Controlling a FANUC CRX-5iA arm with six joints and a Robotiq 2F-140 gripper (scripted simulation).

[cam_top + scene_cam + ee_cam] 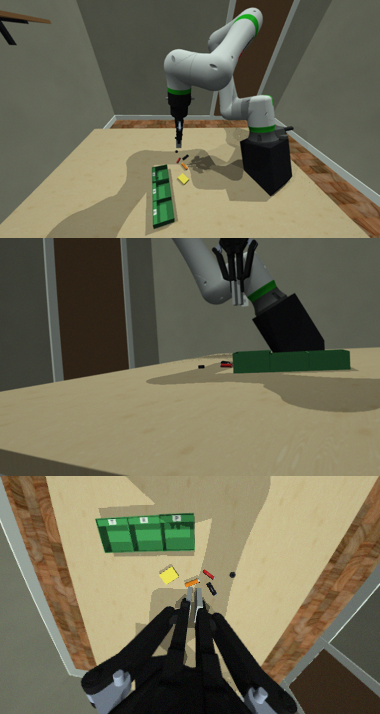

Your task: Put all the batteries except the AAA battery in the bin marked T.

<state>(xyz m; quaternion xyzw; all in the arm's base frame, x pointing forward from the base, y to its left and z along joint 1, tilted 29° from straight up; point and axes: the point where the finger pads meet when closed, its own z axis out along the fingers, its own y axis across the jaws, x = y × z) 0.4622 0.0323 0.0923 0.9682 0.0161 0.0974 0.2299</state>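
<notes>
Now: hand 180 mm above the green three-compartment bin row, 140 mm to the right of it and 90 mm short of it. From my hand the other things lie so: red battery 200 mm below, 50 mm to the right; black battery 200 mm below, 60 mm to the right, 50 mm behind; orange battery 200 mm below, 40 mm behind.
</notes>
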